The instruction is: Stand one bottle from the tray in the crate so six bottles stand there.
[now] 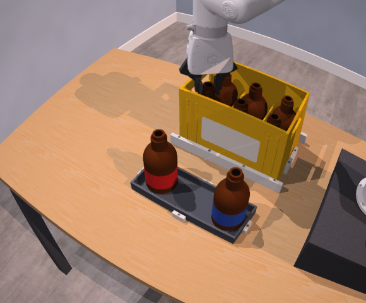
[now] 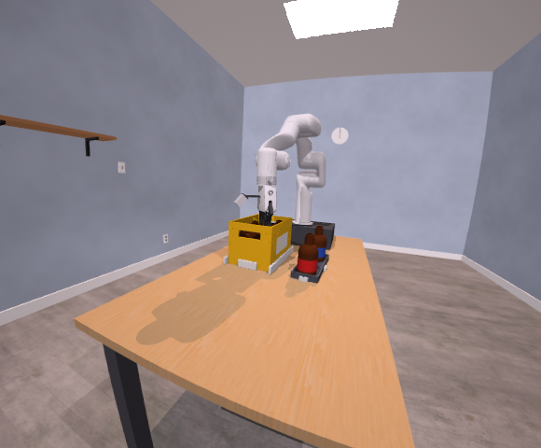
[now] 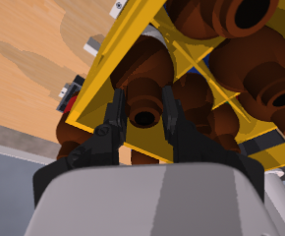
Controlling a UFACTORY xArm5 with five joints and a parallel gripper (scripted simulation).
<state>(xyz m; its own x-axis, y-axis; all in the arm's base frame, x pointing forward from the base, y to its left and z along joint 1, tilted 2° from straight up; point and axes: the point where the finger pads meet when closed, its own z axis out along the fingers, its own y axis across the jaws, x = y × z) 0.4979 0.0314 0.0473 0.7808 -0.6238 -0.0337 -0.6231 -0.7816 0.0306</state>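
The yellow crate is 80 mm behind my hand, 60 mm to the right of it and 90 mm below it. The rest, counted from my hand: grey tray (100 mm behind, 170 mm to the left, 160 mm below).
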